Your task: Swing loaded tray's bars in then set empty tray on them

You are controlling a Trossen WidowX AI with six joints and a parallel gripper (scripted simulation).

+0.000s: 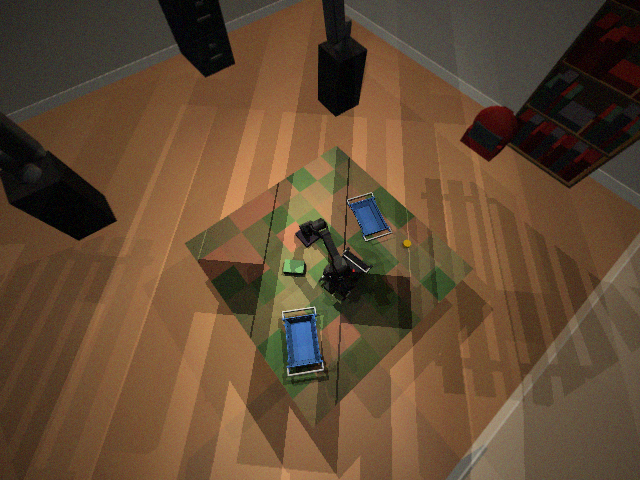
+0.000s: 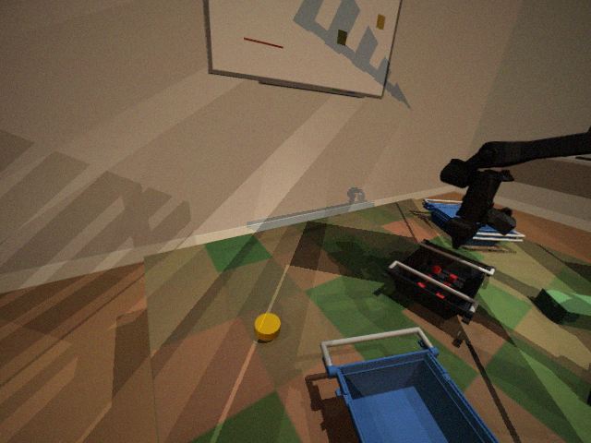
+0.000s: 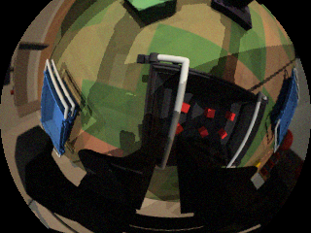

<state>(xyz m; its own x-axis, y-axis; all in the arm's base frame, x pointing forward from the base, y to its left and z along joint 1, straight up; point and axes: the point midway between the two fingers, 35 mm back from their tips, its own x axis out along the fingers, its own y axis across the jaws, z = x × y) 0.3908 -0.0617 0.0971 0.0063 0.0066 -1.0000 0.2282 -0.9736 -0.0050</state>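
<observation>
Now: the blue tray 24 cm behind my gripper tip, 45 cm to the left of it and 4 cm below it. Also, from my gripper tip: yellow disc (5 cm ahead, 54 cm to the left, 8 cm below); green block (25 cm behind, 14 cm to the right, 7 cm below).
</observation>
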